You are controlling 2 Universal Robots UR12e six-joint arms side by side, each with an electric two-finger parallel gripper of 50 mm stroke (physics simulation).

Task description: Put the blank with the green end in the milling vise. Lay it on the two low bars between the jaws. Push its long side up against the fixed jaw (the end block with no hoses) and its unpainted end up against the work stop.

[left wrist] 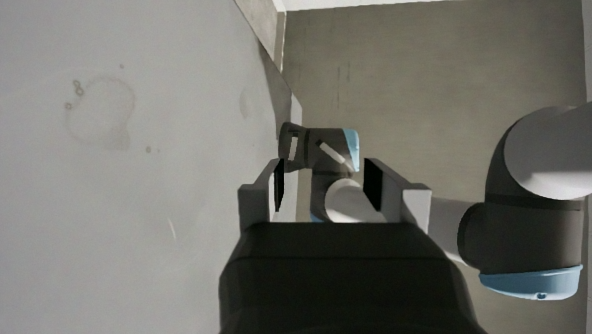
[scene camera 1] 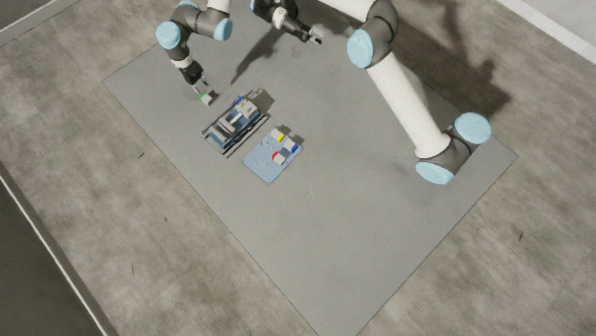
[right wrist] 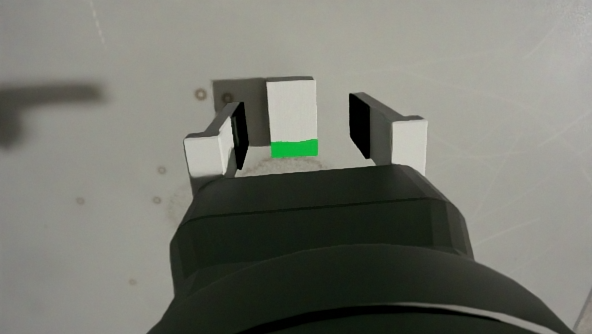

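Note:
The blank with the green end (scene camera 1: 206,99) (right wrist: 293,110) lies on the grey mat, above the vise in scene camera 1. My right gripper (scene camera 1: 201,86) (right wrist: 297,120) is open and empty over it; in the right wrist view the blank shows between the spread fingers, with a gap on both sides and its green end toward the gripper body. The milling vise (scene camera 1: 247,109) has blue hoses at its upper right end. Its low bars and work stop are too small to tell apart. My left gripper (scene camera 1: 317,38) (left wrist: 323,175) is open and empty, away from vise and blank.
A light blue plate (scene camera 1: 269,173) lies below right of the vise. It bears a yellow-ended blank (scene camera 1: 276,134), a blue-ended blank (scene camera 1: 289,145) and a red-ended blank (scene camera 1: 279,158). A large white arm link (scene camera 1: 405,105) spans the right part of scene camera 1.

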